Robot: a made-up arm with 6 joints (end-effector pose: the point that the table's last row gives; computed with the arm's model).
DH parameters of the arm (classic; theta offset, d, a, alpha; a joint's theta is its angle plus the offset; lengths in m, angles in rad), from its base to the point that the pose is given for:
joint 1: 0 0.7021 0.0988 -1.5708
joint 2: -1.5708 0 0.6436 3.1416
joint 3: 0 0 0.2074 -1.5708
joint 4: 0 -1.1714 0 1.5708
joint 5: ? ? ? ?
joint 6: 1.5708 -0.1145 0 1.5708
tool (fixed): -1.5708 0 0 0
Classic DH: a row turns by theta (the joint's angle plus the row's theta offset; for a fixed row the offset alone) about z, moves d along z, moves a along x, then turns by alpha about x.
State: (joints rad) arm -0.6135 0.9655 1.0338 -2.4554 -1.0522 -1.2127
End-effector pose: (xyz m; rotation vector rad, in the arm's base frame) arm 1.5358 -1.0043 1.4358 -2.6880 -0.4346 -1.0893
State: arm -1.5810 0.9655 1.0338 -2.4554 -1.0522 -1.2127
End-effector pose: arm 0.0443 -1.8345 1.4358 2.6194 -0.8781 1.1235
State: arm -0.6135 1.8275 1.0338 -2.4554 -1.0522 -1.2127
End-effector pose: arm 1.4959 -0.9763 -0.1375 -2.3907 -0.0242 -0.1535
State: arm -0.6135 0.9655 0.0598 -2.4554 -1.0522 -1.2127
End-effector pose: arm 1.3524 -0.8753 0.2774 -2.3308 0.0233 -0.0441
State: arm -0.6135 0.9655 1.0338 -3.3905 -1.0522 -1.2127
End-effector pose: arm 1.4843 -1.0751 1.4552 -1.7070 -0.1284 -1.5591
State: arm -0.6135 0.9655 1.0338 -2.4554 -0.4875 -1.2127
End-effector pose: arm 1.5573 -1.0550 1.4035 -2.6813 0.2431 -0.6733
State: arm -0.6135 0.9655 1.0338 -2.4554 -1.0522 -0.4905
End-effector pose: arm 1.5358 -1.0043 1.4358 2.4546 0.0203 1.0972
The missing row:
joint 5: 0 0 0 -1.5708
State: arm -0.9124 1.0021 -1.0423 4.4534 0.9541 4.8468
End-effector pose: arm 0.0754 -0.2450 -0.1364 -0.6827 1.3006 2.6979
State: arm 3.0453 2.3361 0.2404 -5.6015 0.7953 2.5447
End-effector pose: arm -0.1743 -0.0349 -0.9626 -0.2607 1.6824 -0.4834
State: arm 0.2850 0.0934 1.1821 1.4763 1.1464 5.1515
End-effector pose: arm 0.4807 0.2491 2.5233 -0.7307 -1.4088 1.0757
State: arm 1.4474 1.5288 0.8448 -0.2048 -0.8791 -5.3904
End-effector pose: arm 0.2016 1.7715 0.0366 -1.5242 0.8724 1.8127
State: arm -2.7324 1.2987 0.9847 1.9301 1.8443 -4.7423
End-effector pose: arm -1.6613 -0.8329 0.6832 -2.4183 1.0718 0.0708
